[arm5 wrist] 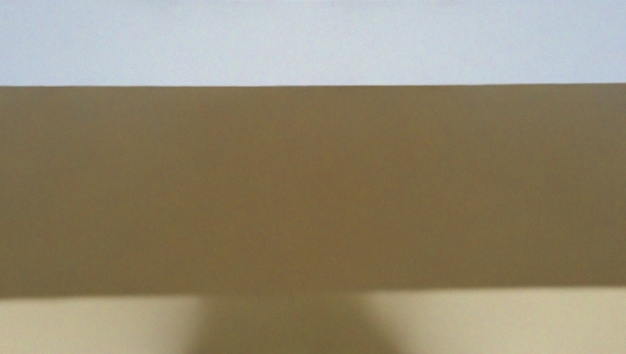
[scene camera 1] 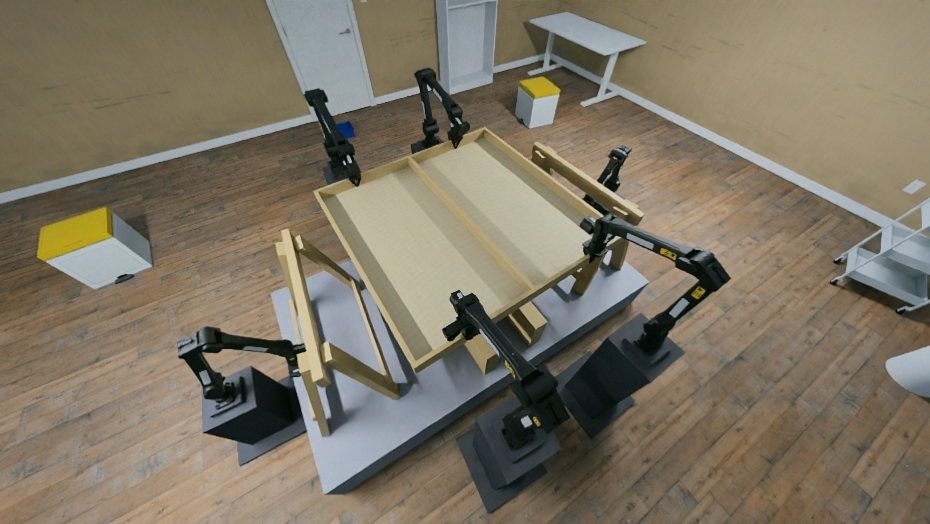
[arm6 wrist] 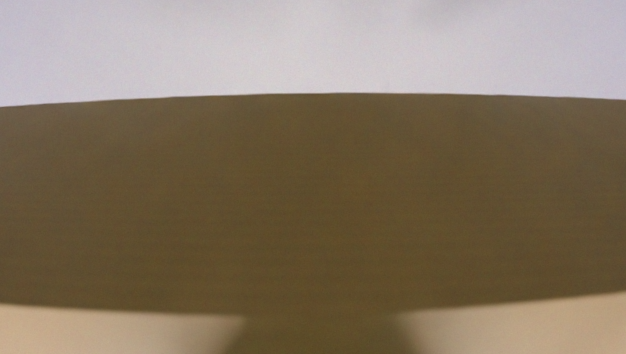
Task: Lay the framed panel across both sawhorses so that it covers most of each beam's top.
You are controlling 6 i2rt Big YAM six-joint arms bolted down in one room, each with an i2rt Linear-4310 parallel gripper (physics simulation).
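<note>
The framed panel [scene camera 1: 403, 240] lies between the two sawhorses, above wooden blocks. The left sawhorse [scene camera 1: 300, 305] stands apart from it; the right sawhorse [scene camera 1: 579, 175] stands beyond its right edge. The left arm's gripper [scene camera 1: 299, 359] is at the left beam. The far-right arm's gripper is hidden behind the right beam. Two far grippers [scene camera 1: 355, 180] [scene camera 1: 456, 141] and two near grippers [scene camera 1: 452, 330] [scene camera 1: 588, 249] are at the panel's rims; their fingers are too small to judge. A wooden beam fills much of the arm5 wrist view [arm5 wrist: 313, 190] and arm6 wrist view [arm6 wrist: 313, 200], very close; no fingers show there.
Sawhorses and blocks [scene camera 1: 481, 352] stand on a low grey platform [scene camera 1: 390, 449]. Dark pedestals [scene camera 1: 250, 403] [scene camera 1: 514, 449] [scene camera 1: 605, 371] carry arms around it. Yellow-topped bins [scene camera 1: 97, 250] [scene camera 1: 538, 104], a white table [scene camera 1: 585, 32], a shelf unit [scene camera 1: 443, 45] and a cart stand farther out.
</note>
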